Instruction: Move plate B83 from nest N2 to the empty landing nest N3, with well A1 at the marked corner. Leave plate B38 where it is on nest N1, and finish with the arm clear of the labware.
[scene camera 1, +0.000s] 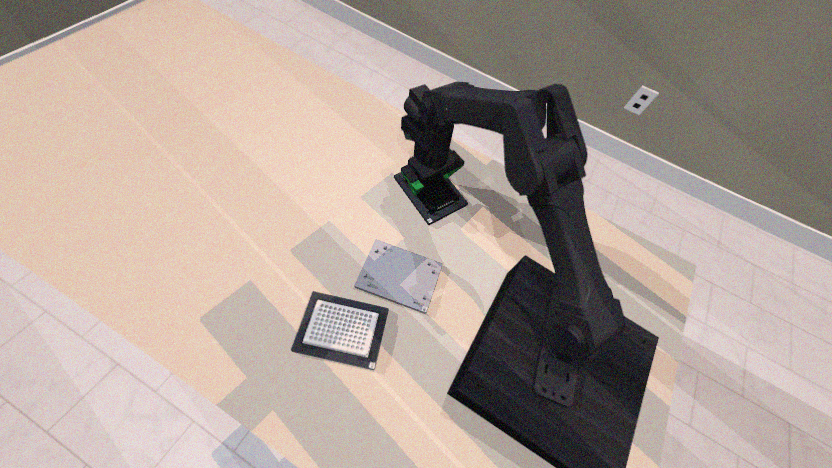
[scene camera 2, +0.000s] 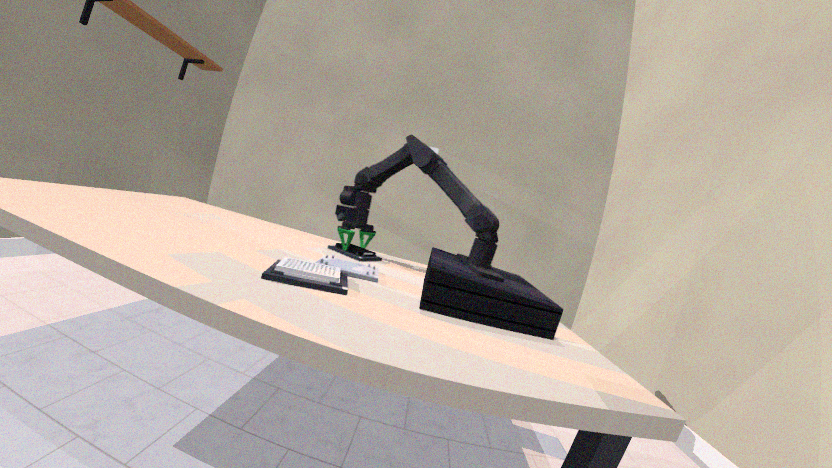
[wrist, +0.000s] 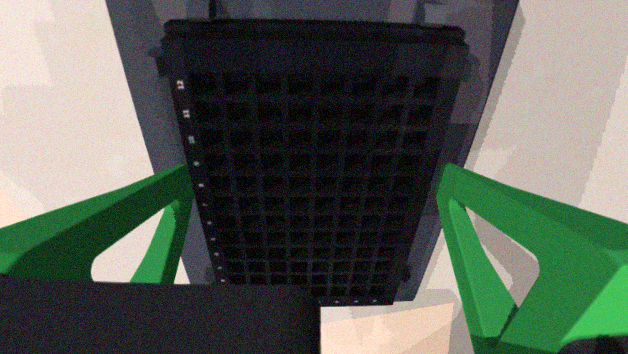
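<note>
A black well plate (scene camera 1: 440, 196) (wrist: 310, 170) sits on a dark nest (scene camera 1: 414, 198) (wrist: 140, 85) at the far side. My gripper (scene camera 1: 435, 180) (scene camera 2: 354, 247) (wrist: 314, 177) is open, with its green fingers low on either side of this plate's long edges. The wrist view shows column numbers along its left edge; its near left corner is hidden by a black housing. A white well plate (scene camera 1: 340, 327) (scene camera 2: 308, 270) sits on another dark nest (scene camera 1: 331, 353) (scene camera 2: 305, 285). The empty light grey nest (scene camera 1: 398, 273) (scene camera 2: 363, 270) lies between them, with a small white corner mark. No plate codes are readable.
The arm's black base box (scene camera 1: 494, 360) (scene camera 2: 488, 299) stands on the table (scene camera 1: 145, 174) (scene camera 2: 145, 232), to the right of the nests in both scene views. A wooden wall shelf (scene camera 2: 157, 32) is at the upper left in scene camera 2.
</note>
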